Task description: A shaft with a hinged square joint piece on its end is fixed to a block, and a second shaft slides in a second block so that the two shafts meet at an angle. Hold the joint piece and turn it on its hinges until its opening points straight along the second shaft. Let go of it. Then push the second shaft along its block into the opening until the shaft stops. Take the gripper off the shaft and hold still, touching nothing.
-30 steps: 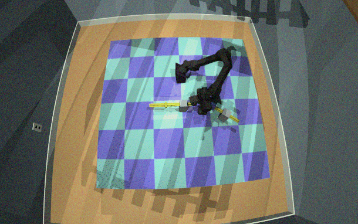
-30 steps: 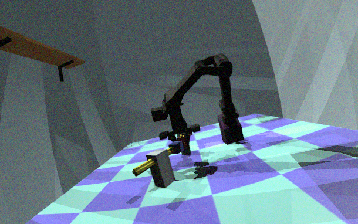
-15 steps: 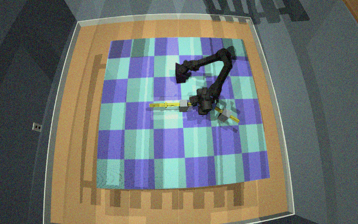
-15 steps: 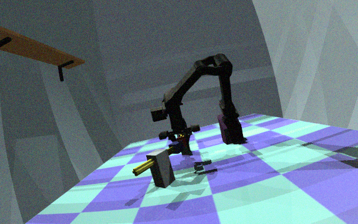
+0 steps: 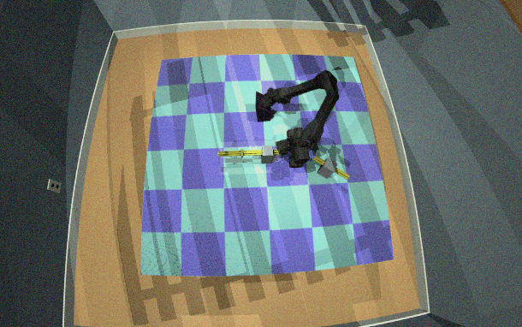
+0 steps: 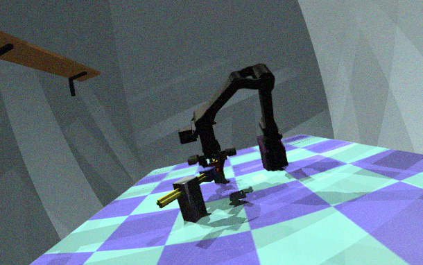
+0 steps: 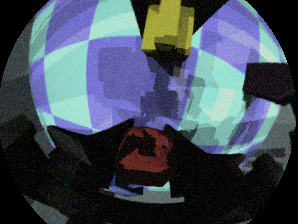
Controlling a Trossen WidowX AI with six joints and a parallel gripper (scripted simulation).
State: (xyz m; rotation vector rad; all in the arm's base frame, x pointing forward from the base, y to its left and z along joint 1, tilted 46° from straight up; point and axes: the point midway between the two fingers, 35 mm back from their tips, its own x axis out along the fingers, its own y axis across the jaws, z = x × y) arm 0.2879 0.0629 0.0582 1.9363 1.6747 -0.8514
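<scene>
Now: gripper tip 20 mm to the right of the reddish joint piece and 40 mm below it.
</scene>
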